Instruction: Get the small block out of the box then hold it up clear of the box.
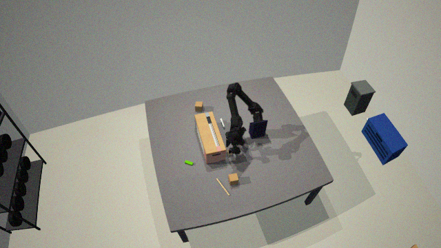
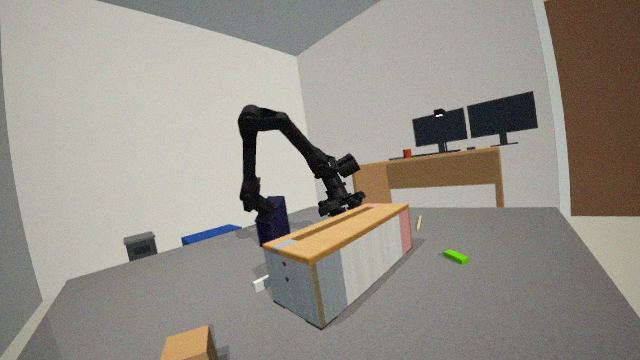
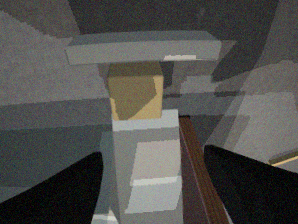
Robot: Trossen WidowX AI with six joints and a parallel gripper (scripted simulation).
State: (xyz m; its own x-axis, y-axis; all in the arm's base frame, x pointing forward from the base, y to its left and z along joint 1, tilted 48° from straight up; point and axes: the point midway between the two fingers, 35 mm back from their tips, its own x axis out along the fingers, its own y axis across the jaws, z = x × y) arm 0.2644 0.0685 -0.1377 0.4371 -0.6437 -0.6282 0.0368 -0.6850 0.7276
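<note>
Right now the small tan block is 50 mm below my gripper tip, 20 mm behind it and 10 mm to the right of it. From my gripper tip the other things lie so: long box: 150 mm to the right, 70 mm ahead; then wooden stick: 270 mm to the left, 100 mm ahead, 60 mm below.
</note>
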